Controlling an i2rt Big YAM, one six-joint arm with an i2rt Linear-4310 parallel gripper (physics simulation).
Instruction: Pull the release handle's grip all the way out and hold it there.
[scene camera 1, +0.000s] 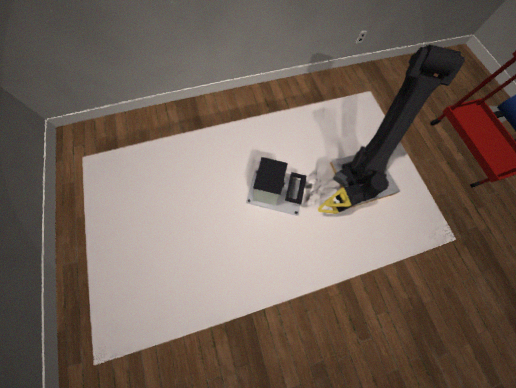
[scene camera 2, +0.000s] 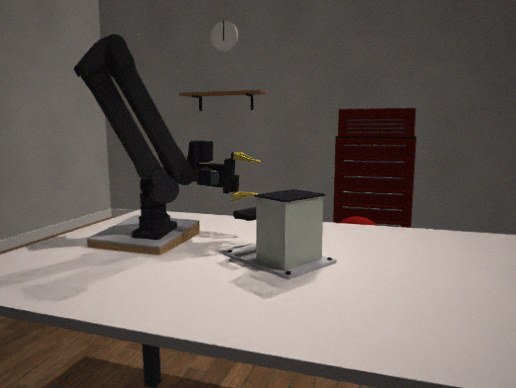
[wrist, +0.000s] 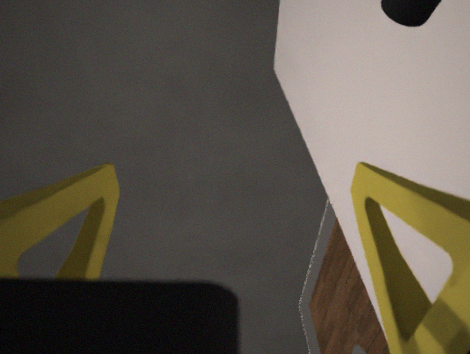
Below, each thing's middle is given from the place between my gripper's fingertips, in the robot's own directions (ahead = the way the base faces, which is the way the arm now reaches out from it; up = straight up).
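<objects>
Starting from the grey base plate (scene camera 2: 247, 254), I find my gripper 90 mm short of it, 160 mm to the left of it and 180 mm above it.
</objects>
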